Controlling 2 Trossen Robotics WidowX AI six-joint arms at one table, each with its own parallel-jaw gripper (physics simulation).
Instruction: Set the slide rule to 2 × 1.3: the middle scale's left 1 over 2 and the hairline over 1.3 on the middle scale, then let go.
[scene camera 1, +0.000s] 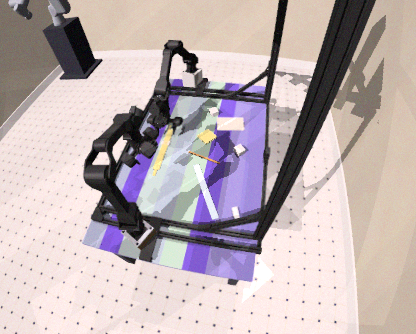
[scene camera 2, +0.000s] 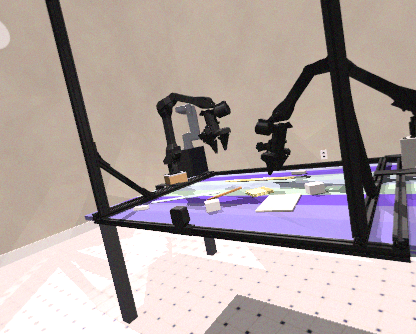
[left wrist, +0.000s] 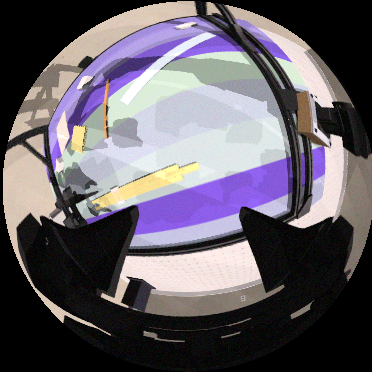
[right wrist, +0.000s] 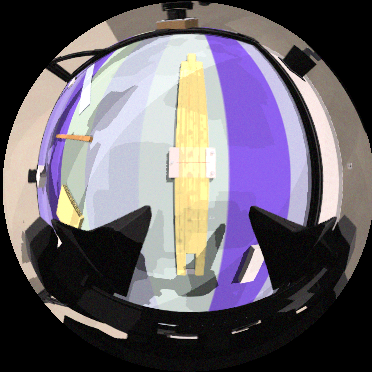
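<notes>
The yellow slide rule (scene camera 1: 162, 152) (scene camera 2: 260, 179) (left wrist: 145, 186) (right wrist: 191, 125) lies flat on the striped table. Its white cursor (left wrist: 116, 195) (right wrist: 210, 162) sits around the middle of its length in the right wrist view, a thin red hairline across it. The middle scale's tongue (left wrist: 190, 167) (right wrist: 191, 57) sticks out of the far end there; at the near end is a notch between the two rails. The scale figures are too small to read. My right gripper (scene camera 2: 270, 172) (right wrist: 201, 211) is open above the near part of the rule. My left gripper (scene camera 2: 220, 150) (left wrist: 189, 212) is open and raised, apart from the rule.
An orange stick (scene camera 1: 204, 157) (right wrist: 75, 137), a yellow pad (scene camera 1: 207, 136) (scene camera 2: 258, 191), a pale slab (scene camera 1: 230, 124) (scene camera 2: 279, 203), a long white strip (scene camera 1: 206, 192) and several white blocks lie around. One pale block (right wrist: 251, 262) is near the rule's notched end. Black frame posts surround the table.
</notes>
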